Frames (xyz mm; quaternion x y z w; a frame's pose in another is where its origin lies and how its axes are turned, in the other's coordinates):
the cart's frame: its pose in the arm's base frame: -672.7 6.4 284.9 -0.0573 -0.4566 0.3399 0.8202
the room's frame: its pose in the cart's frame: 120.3 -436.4 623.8 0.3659 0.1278 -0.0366 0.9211
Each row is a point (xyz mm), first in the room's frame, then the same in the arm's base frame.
Working: the room's frame: its pose in the arm's base frame: -901.4 -387.9 906.4 0.2206 -0.1935 0.4428 0.8472

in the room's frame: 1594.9 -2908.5 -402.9
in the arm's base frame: 2432.6 -592.5 818.5
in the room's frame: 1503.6 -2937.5 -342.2
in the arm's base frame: 2400.2 -701.1 815.1
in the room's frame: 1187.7 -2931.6 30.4
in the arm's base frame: 2177.5 -1111.3 959.5
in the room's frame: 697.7 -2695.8 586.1
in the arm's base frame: 1645.7 -1619.7 1210.8
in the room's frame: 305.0 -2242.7 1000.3
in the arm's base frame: 1002.9 -1875.3 1440.0
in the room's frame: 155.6 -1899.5 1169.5
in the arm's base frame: 614.0 -1891.7 1571.3
